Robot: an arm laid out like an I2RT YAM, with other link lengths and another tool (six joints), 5 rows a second.
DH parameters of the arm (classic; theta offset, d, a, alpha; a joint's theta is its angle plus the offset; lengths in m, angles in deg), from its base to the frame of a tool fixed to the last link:
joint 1: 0 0.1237 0.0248 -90
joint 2: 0 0 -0.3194 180
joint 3: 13.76 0 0.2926 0
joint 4: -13.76 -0.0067 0.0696 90
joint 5: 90 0.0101 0 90
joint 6: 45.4 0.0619 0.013 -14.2
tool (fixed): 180 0.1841 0 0
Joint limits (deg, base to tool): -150..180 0..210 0..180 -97..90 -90..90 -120..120
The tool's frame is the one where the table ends.
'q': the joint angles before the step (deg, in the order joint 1, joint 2, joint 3, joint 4, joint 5, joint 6). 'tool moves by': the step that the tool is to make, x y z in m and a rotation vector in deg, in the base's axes. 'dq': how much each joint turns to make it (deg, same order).
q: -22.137, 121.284, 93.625, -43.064, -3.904, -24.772
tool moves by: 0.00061, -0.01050, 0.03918, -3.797, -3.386, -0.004
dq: -0.011, -5.018, -0.717, 0.225, 2.081, -0.830
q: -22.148, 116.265, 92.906, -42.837, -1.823, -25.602
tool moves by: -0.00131, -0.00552, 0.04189, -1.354, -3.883, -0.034
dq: -0.806, -4.722, 0.250, -0.888, -0.551, -0.591
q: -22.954, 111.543, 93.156, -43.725, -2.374, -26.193
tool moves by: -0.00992, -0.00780, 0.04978, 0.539, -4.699, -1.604
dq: -2.404, -5.415, 0.820, -2.136, -2.490, 0.514
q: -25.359, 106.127, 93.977, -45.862, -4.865, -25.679
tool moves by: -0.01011, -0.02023, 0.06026, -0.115, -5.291, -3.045
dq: -3.582, -3.916, 4.588, -3.652, -2.208, 0.870
